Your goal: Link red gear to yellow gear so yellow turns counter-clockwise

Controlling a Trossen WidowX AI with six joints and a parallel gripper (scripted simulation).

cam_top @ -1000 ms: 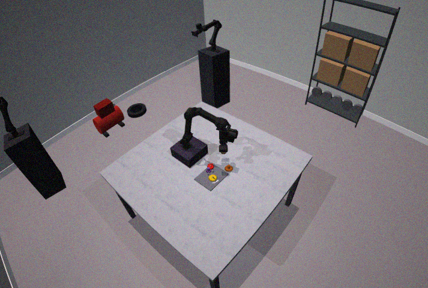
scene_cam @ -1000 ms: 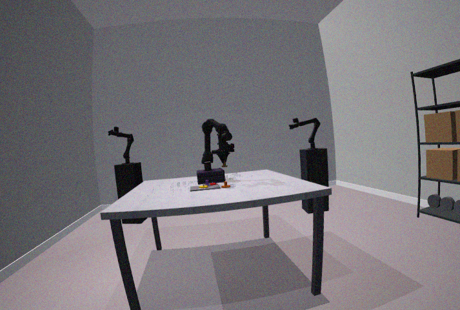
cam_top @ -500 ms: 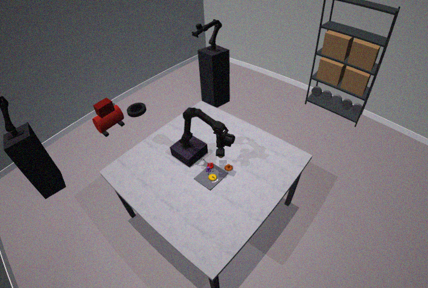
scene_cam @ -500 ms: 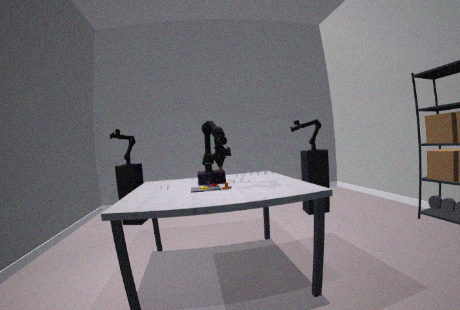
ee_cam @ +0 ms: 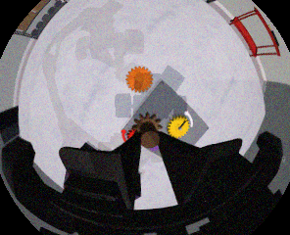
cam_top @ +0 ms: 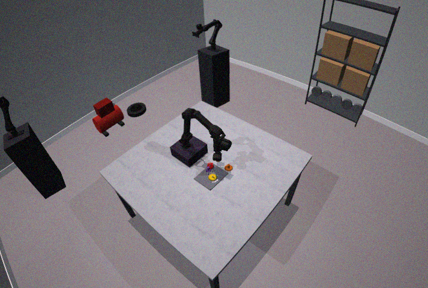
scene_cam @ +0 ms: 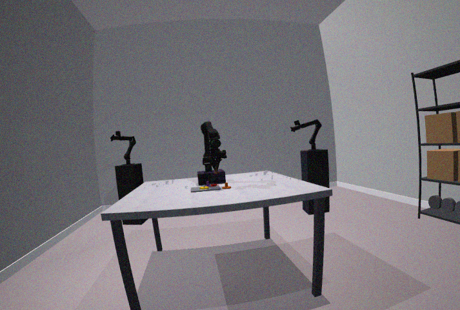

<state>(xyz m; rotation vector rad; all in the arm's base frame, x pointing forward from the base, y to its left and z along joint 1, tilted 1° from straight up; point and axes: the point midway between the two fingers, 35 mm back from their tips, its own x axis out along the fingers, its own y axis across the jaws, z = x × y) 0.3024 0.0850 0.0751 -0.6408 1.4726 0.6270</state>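
Now: the purple gear 40 mm behind my gripper tip, 70 mm to the right of it and 110 mm below it. From my gripper tip the other things lie so: brown gear 10 mm below; orange gear 50 mm ahead, 70 mm to the left, 120 mm below; red gear 60 mm behind, 40 mm to the right, 120 mm below.
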